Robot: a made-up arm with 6 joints.
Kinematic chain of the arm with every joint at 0, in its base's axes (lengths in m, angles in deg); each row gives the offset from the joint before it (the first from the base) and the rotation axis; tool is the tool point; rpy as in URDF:
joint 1: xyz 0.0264 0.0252 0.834 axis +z
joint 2: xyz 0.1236 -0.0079 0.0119 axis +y
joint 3: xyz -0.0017 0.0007 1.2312 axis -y
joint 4: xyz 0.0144 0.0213 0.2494 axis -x
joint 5: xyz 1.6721 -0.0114 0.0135 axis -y
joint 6: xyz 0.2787 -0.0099 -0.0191 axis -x
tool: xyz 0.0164 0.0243 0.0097 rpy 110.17 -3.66 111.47
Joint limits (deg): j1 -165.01..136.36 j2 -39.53..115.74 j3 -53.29..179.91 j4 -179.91..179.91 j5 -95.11..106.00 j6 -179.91..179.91
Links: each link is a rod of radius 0.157 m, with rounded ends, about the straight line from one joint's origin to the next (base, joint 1, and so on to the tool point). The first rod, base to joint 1, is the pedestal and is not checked.
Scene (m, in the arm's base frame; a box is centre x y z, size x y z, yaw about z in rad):
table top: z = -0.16
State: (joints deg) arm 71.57 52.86 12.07 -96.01 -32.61 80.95
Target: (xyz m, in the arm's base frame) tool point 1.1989 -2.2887 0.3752
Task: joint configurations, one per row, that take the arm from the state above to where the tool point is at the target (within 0.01 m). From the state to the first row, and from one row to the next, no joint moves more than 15 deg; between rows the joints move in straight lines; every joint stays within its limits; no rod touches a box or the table.
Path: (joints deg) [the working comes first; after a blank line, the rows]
Joints at the target: -66.19 50.62 3.62 -95.56 -19.59 80.30
Straight joint move there: clear.

1: 57.79 52.64 11.23 -95.97 -31.31 80.89
2: 44.02 52.41 10.38 -95.92 -30.01 80.82
3: 30.24 52.19 9.54 -95.88 -28.70 80.76
4: 16.46 51.96 8.69 -95.83 -27.40 80.69
5: 2.69 51.74 7.85 -95.79 -26.10 80.63
6: -11.09 51.51 7.00 -95.74 -24.80 80.56
7: -24.86 51.29 6.16 -95.70 -23.50 80.50
8: -38.64 51.06 5.31 -95.65 -22.20 80.43
9: -52.42 50.84 4.47 -95.61 -20.89 80.37
10: -66.19 50.62 3.62 -95.56 -19.59 80.30

